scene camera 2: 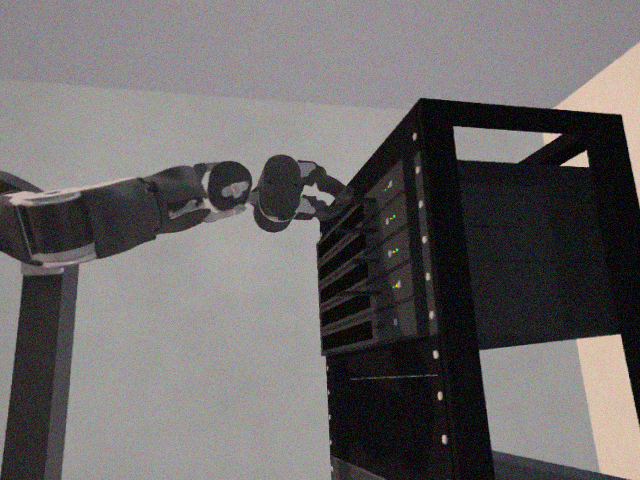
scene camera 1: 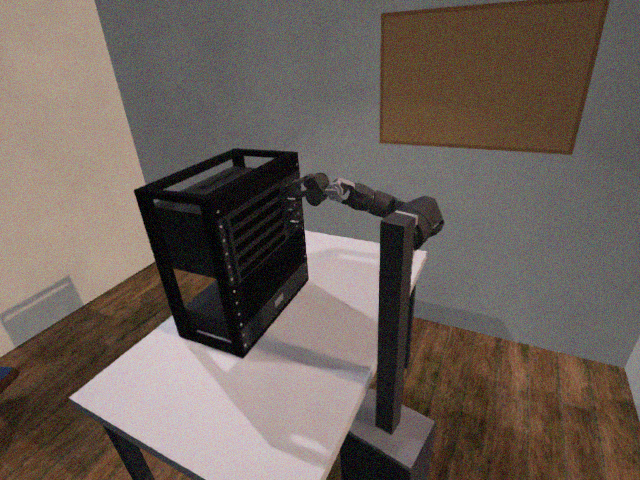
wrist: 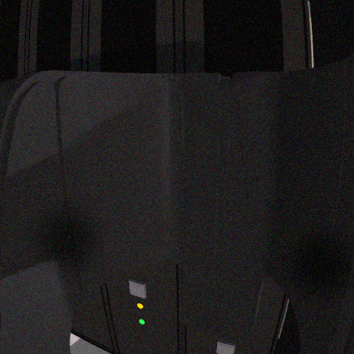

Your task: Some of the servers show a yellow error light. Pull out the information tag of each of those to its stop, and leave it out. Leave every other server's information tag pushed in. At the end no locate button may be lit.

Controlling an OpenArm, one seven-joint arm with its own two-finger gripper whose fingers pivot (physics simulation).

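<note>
The black rack [scene camera 1: 227, 302] [scene camera 2: 459, 310] holds several stacked servers [scene camera 1: 261, 222] [scene camera 2: 405, 232]. In scene camera 2, the upper four show tiny yellow and green lights beside pale buttons; the bottom one shows a small bluish-white spot [scene camera 2: 395, 321]. In the wrist view, one server has a grey button [wrist: 137, 289], a yellow light [wrist: 140, 305] and a green light [wrist: 142, 321]; another grey button [wrist: 226, 348] is at the bottom edge. My gripper [scene camera 1: 289, 187] [scene camera 2: 345, 198] [wrist: 236, 209] is shut at the upper server fronts. Its fingers hide the tags there; whether one is between them is hidden.
The rack stands on a white table [scene camera 1: 149, 397]. The arm's column [scene camera 1: 395, 320] [scene camera 2: 38, 361] stands beyond the table edge, facing the rack fronts. In scene camera 2, thin dark pieces stick out from the server fronts below the fingers. A cork board [scene camera 1: 491, 77] hangs on the wall.
</note>
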